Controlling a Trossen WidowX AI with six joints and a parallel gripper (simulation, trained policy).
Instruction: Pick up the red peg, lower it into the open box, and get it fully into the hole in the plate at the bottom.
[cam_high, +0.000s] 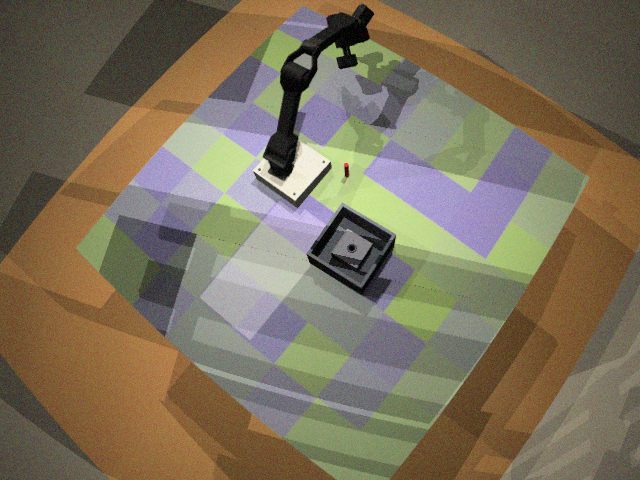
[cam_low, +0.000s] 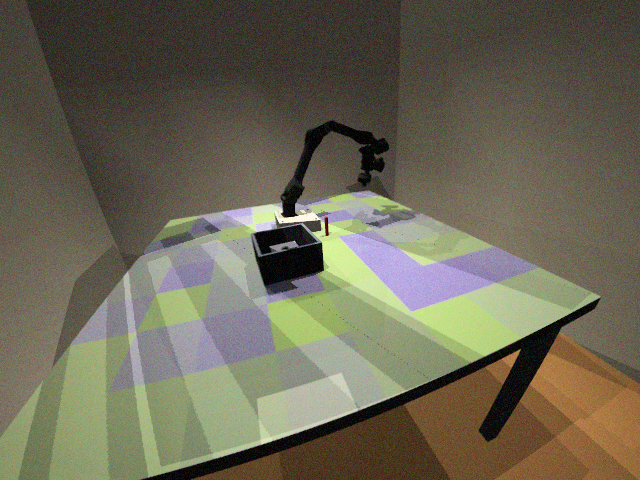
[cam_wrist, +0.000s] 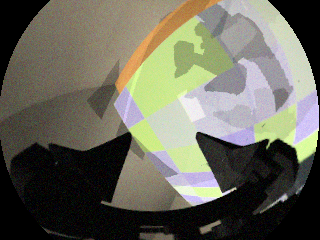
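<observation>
My gripper tip is now 24 cm short of the red peg, 36 cm to the left of it and 11 cm above it. Round my gripper tip: dark box 39 cm ahead, 58 cm to the right, 12 cm below; grey plate 39 cm ahead, 58 cm to the right, 10 cm below.
</observation>
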